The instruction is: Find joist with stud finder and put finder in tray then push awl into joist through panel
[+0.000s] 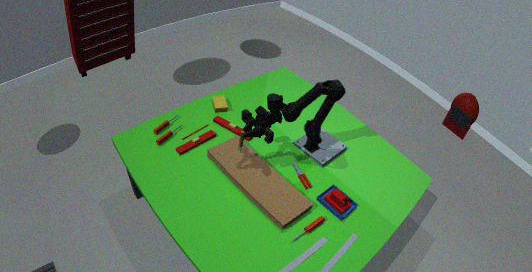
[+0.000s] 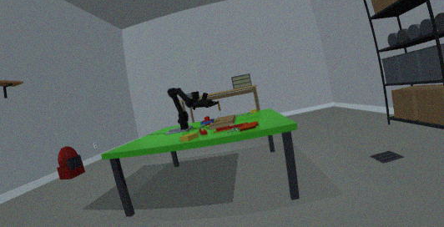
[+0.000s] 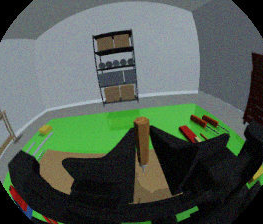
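The awl lies 60 mm below my gripper tip. Also, from my gripper tip: stud finder 460 mm to the left, 230 mm behind, 140 mm below; blue tray 440 mm to the left, 230 mm behind, 180 mm below.
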